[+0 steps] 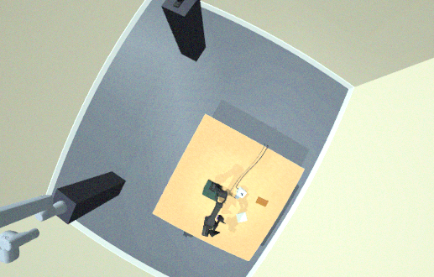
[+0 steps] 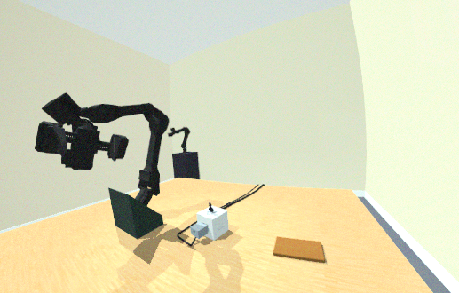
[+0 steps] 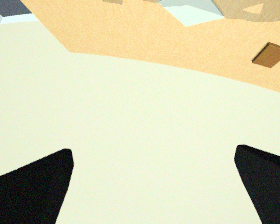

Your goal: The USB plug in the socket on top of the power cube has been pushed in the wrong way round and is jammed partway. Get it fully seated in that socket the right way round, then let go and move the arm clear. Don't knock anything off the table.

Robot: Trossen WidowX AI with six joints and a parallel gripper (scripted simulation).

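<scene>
My gripper tip is now 6 cm short of the dark USB plug, 30 cm to the right of it and 21 cm above it. Round my gripper tip: purple object: 1 cm ahead, 9 cm to the right, 30 cm below; pale flat patch: 24 cm ahead, 4 cm to the left, 30 cm below; flat orange pad: 35 cm ahead, 31 cm to the left, 30 cm below.
</scene>
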